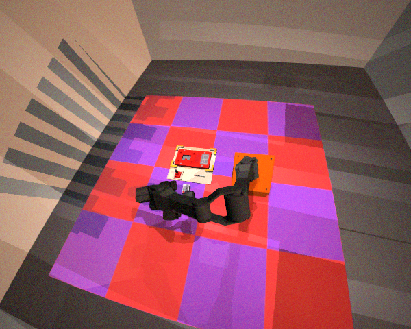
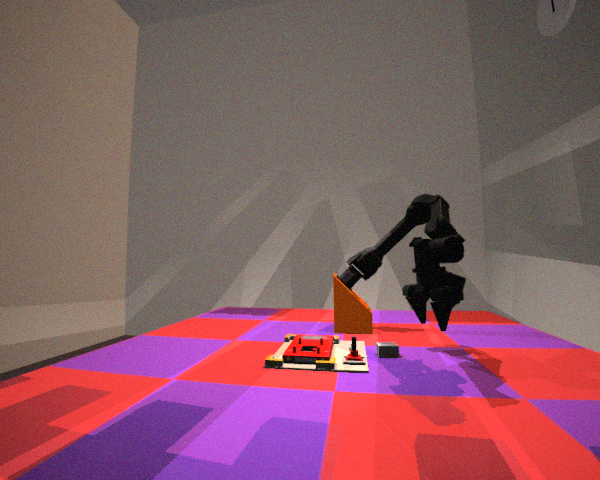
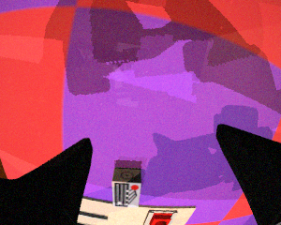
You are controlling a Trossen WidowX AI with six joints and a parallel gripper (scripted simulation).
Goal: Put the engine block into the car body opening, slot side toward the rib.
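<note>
The engine block lies 11 cm to the right of my gripper tip and 6 cm below it. The rest, counted from my gripper tip: stand 18 cm to the right, 9 cm ahead, 4 cm below.
</note>
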